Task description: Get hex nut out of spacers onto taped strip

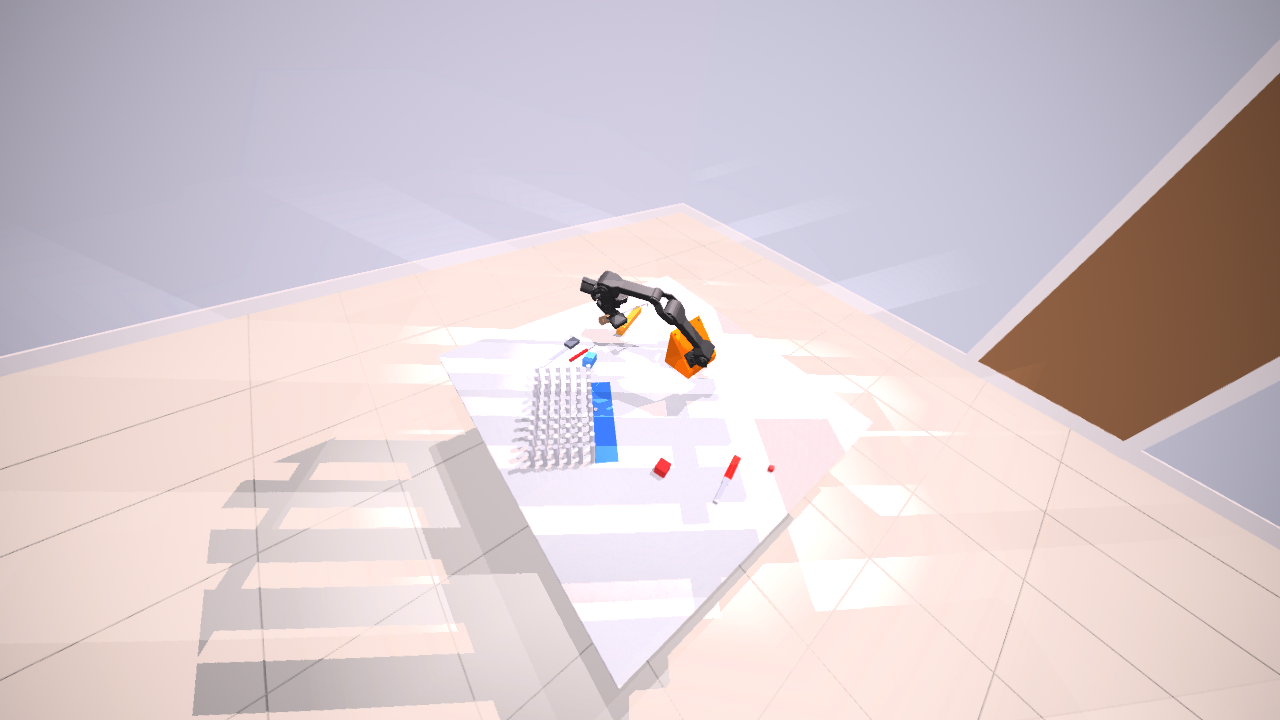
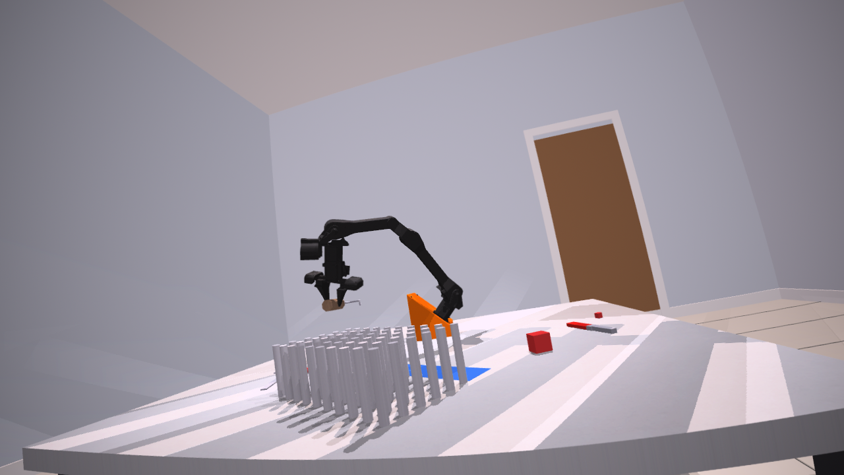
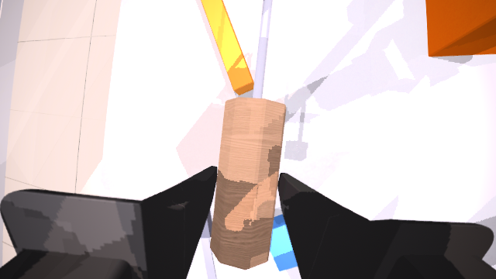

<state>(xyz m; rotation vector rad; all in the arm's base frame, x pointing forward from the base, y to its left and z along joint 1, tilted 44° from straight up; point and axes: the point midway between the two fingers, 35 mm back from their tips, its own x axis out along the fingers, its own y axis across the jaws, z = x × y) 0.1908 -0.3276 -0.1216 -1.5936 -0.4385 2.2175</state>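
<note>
Right now my gripper tip is 90 mm short of the thin red stick, 50 mm to the left of it and 170 mm above it. The rest, counted from my gripper tip: blue block: 130 mm ahead, 20 mm to the left, 150 mm below; blue taped strip: 270 mm ahead, 280 mm to the left, 170 mm below; yellow bar: 210 mm behind, 80 mm to the right, 160 mm below.
</note>
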